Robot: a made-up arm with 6 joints.
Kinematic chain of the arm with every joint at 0, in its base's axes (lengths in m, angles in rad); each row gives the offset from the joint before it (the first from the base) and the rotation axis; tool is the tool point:
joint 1: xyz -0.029 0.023 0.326 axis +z
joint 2: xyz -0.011 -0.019 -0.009 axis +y
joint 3: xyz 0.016 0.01 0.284 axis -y
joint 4: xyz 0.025 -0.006 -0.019 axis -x
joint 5: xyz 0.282 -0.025 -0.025 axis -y
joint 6: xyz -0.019 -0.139 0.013 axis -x
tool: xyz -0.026 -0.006 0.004
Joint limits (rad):
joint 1: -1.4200..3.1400
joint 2: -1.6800..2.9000
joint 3: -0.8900..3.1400
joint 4: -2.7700..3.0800
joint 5: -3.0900..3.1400
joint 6: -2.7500..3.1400
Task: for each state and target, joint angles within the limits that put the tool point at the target. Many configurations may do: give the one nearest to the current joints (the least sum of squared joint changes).
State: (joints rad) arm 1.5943 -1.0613 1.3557 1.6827 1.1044 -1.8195
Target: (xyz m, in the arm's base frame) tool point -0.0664 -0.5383 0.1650
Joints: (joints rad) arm 1.4279 -1.5365 1.6839 1.7661 1.0658 -1.8123
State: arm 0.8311 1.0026 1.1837 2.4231 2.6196 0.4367
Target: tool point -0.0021 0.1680 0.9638
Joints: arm 1.0746 0.2106 1.1905 2.1834 3.1300 0.3656
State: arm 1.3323 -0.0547 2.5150 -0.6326 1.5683 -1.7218
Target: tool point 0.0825 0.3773 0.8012
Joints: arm 1.5974 0.8008 2.4303 -0.5616 1.3028 -1.7232
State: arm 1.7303 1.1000 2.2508 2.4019 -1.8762 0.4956
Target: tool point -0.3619 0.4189 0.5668
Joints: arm 2.0195 1.5384 2.1812 2.5056 -1.8009 0.4904
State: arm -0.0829 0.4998 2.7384 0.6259 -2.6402 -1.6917
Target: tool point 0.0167 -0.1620 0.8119
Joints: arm -0.2108 0.8789 2.7225 0.4345 -2.6777 -1.6750
